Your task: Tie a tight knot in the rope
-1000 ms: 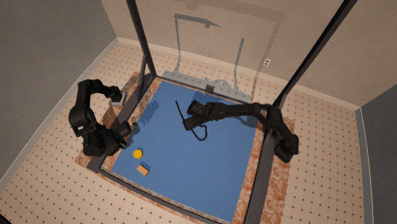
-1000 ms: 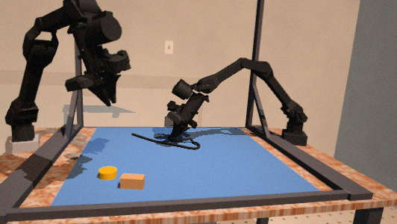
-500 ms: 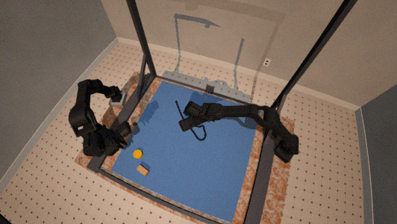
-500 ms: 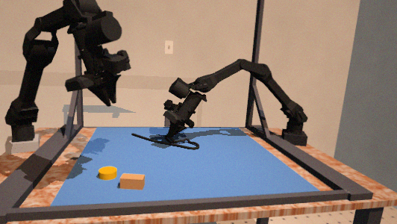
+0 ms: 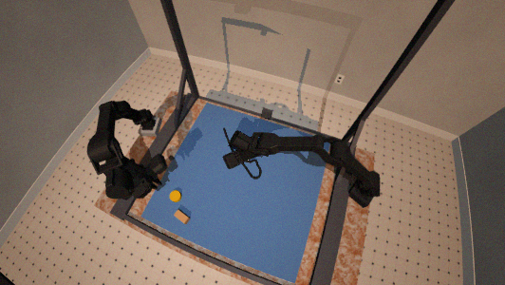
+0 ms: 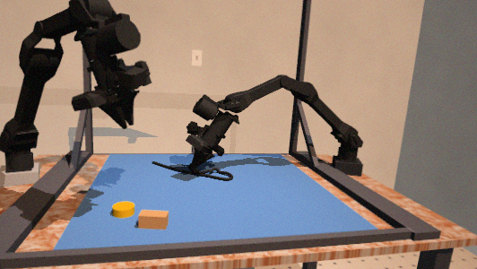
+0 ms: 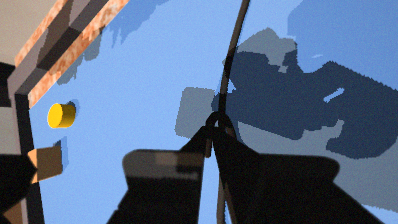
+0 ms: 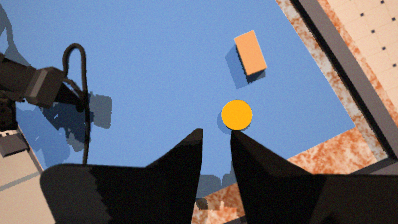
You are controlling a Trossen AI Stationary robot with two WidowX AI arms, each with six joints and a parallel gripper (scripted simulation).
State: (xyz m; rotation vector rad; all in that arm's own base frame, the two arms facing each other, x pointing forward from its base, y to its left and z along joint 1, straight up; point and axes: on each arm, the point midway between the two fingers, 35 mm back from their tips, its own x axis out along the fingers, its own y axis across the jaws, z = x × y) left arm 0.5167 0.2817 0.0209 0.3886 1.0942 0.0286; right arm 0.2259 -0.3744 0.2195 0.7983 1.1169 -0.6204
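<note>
The blue mat lies 70 mm ahead of my left hand, 60 mm below it and 40 mm to the left of it. The rest, counted from my left hand: yellow disc (260 mm ahead, 210 mm to the right, 50 mm below); then orange block (330 mm ahead, 140 mm to the right, 40 mm below).
My right gripper is now 25 cm to the right of the blue mat, 25 cm above it and 20 cm past it. Also, from my right hand: yellow disc 24 cm below, 1 cm behind; orange block 23 cm below, 7 cm to the left, 6 cm ahead.
</note>
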